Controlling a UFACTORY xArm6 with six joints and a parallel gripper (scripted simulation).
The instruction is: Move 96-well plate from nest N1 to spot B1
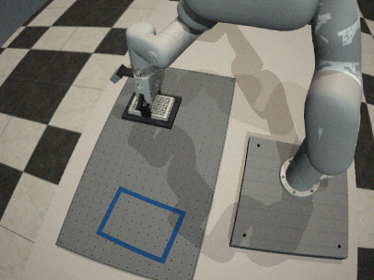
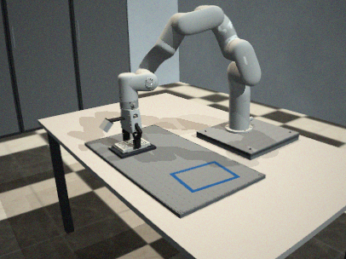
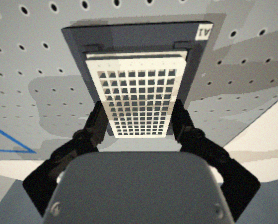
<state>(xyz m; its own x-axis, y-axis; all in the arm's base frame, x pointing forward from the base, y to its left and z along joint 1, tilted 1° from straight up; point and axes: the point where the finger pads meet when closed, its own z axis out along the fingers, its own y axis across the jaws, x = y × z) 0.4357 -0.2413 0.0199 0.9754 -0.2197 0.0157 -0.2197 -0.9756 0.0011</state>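
The black plate nest N1 lies 2 cm below my hand. The rest, counted from my hand: white 96-well plate: 1 cm below.
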